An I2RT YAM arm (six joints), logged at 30 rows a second.
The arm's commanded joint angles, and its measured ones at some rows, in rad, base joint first. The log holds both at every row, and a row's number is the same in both.
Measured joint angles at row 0: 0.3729, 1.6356, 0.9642, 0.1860, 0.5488, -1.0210
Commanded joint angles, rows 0 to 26: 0.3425, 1.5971, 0.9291, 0.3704, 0.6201, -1.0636; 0.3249, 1.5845, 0.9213, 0.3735, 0.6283, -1.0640; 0.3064, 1.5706, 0.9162, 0.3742, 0.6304, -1.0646; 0.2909, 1.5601, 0.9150, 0.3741, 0.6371, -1.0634; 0.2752, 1.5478, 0.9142, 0.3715, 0.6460, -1.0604; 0.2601, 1.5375, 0.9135, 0.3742, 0.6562, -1.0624; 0.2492, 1.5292, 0.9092, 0.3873, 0.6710, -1.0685; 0.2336, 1.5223, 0.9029, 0.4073, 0.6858, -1.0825; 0.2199, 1.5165, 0.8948, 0.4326, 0.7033, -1.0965; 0.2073, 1.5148, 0.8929, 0.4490, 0.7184, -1.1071; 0.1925, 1.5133, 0.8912, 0.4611, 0.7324, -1.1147; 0.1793, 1.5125, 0.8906, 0.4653, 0.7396, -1.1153; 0.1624, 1.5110, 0.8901, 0.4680, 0.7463, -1.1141; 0.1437, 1.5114, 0.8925, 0.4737, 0.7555, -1.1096; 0.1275, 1.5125, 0.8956, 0.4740, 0.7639, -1.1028; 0.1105, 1.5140, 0.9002, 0.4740, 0.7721, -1.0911; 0.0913, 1.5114, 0.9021, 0.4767, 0.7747, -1.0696; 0.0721, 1.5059, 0.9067, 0.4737, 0.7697, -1.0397; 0.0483, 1.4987, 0.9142, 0.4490, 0.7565, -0.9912; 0.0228, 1.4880, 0.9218, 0.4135, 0.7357, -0.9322; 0.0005, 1.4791, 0.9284, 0.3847, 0.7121, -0.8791; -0.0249, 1.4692, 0.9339, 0.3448, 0.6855, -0.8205; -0.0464, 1.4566, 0.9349, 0.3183, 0.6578, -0.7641; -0.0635, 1.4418, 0.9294, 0.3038, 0.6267, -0.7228; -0.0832, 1.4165, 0.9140, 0.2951, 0.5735, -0.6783; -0.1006, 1.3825, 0.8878, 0.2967, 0.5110, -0.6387; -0.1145, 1.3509, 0.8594, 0.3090, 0.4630, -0.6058
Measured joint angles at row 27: -0.0875, 1.4048, 0.8928, 0.3252, 0.6186, -0.7876
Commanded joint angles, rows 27 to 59: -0.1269, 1.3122, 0.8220, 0.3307, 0.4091, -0.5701; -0.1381, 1.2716, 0.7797, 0.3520, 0.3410, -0.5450; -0.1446, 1.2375, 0.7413, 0.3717, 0.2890, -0.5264; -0.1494, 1.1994, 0.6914, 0.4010, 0.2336, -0.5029; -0.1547, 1.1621, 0.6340, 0.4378, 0.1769, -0.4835; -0.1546, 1.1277, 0.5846, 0.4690, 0.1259, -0.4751; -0.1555, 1.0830, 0.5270, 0.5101, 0.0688, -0.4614; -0.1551, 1.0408, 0.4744, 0.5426, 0.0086, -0.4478; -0.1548, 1.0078, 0.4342, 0.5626, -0.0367, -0.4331; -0.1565, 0.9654, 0.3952, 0.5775, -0.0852, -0.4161; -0.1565, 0.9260, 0.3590, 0.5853, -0.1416, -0.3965; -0.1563, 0.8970, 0.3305, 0.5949, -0.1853, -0.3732; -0.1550, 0.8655, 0.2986, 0.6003, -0.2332, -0.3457; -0.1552, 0.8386, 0.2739, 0.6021, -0.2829, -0.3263; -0.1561, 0.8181, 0.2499, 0.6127, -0.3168, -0.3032; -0.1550, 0.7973, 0.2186, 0.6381, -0.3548, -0.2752; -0.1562, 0.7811, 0.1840, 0.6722, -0.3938, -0.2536; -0.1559, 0.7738, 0.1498, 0.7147, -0.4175, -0.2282; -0.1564, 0.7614, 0.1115, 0.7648, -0.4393, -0.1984; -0.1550, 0.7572, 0.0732, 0.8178, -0.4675, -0.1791; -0.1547, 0.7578, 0.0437, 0.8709, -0.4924, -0.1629; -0.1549, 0.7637, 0.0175, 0.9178, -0.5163, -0.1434; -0.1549, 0.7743, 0.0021, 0.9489, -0.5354, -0.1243; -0.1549, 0.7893, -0.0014, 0.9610, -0.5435, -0.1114; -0.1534, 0.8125, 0.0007, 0.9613, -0.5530, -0.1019; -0.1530, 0.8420, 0.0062, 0.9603, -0.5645, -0.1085; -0.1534, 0.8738, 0.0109, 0.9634, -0.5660, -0.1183; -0.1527, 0.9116, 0.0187, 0.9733, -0.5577, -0.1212; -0.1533, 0.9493, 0.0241, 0.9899, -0.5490, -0.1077; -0.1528, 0.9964, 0.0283, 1.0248, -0.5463, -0.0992; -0.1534, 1.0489, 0.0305, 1.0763, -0.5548, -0.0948; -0.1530, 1.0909, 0.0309, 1.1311, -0.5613, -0.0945; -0.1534, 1.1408, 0.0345, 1.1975, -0.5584, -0.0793
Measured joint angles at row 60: -0.1543, 1.0725, 0.0231, 0.9798, -0.5282, -0.1204
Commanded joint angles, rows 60 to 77: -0.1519, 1.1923, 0.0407, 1.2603, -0.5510, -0.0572; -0.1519, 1.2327, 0.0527, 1.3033, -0.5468, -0.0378; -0.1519, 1.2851, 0.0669, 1.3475, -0.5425, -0.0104; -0.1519, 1.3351, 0.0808, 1.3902, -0.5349, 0.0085; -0.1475, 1.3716, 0.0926, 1.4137, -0.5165, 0.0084; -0.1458, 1.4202, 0.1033, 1.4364, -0.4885, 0.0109; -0.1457, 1.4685, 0.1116, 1.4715, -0.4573, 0.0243; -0.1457, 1.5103, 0.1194, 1.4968, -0.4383, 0.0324; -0.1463, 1.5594, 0.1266, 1.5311, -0.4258, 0.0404; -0.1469, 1.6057, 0.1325, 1.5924, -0.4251, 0.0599; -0.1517, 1.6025, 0.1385, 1.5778, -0.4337, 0.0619; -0.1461, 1.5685, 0.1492, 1.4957, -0.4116, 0.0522; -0.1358, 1.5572, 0.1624, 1.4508, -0.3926, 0.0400; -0.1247, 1.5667, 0.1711, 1.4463, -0.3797, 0.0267; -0.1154, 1.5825, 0.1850, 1.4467, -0.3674, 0.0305; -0.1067, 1.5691, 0.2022, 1.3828, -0.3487, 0.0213; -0.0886, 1.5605, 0.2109, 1.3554, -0.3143, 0.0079; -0.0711, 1.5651, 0.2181, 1.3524, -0.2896, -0.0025
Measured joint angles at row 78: -0.0971, 1.5692, 0.2001, 1.3720, -0.3656, 0.0216
